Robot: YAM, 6 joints.
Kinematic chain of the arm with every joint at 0, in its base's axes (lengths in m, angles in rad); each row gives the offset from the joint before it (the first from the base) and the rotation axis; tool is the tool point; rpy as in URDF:
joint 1: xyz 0 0 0.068 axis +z
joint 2: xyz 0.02 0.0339 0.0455 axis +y
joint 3: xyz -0.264 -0.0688 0 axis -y
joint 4: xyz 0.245 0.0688 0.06 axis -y
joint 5: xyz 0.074 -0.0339 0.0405 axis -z
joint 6: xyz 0.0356 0 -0.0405 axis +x
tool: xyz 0 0 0 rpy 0 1.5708 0
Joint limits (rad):
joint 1: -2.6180..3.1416
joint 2: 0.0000..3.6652
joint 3: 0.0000..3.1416
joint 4: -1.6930..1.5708
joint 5: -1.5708..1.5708
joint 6: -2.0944..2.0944
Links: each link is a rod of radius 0.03 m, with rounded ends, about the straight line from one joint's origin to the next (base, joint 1, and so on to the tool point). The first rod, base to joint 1, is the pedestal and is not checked.
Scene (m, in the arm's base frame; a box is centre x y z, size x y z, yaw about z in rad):
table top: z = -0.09
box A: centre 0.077 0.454 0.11 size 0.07 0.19 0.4 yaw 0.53
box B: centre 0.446 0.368 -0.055 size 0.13 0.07 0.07 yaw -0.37
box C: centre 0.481 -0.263 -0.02 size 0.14 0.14 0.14 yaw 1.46
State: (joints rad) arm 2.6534 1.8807 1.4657 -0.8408 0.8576 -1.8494
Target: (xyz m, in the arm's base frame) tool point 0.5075 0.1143 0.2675
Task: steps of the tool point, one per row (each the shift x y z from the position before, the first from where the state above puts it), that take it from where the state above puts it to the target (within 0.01 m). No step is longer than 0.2 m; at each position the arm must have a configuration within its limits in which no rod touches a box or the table.
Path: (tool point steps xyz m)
1: 0.0366 0.0882 0.0332
2: 0.0639 0.0774 0.0363
3: 0.0871 0.0574 0.0388
4: 0.1027 0.0304 0.0405
5: 0.1088 -0.0010 0.0413
6: 0.1373 -0.0245 -0.0362
7: 0.1270 -0.0689 -0.0375
8: 0.1019 -0.1084 -0.0383
9: 0.0643 -0.1379 -0.0391

